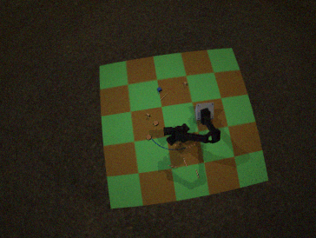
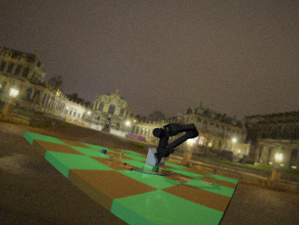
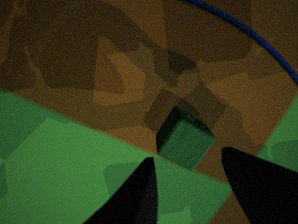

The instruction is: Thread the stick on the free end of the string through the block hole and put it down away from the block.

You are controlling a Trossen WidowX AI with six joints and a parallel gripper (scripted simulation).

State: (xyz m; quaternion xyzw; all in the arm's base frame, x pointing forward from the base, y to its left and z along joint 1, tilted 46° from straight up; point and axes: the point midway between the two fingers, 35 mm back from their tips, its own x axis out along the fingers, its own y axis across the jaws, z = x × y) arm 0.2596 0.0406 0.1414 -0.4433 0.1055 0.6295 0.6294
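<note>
The green block lies 4 cm below my gripper tip, 1 cm to the right of it and 1 cm ahead of it. Round my gripper tip: thin wooden stick (9 cm to the left, 7 cm behind, 6 cm below); blue object (45 cm to the right, 5 cm below, 2 cm ahead); round wooden button (21 cm ahead, 8 cm to the right, 5 cm below).
</note>
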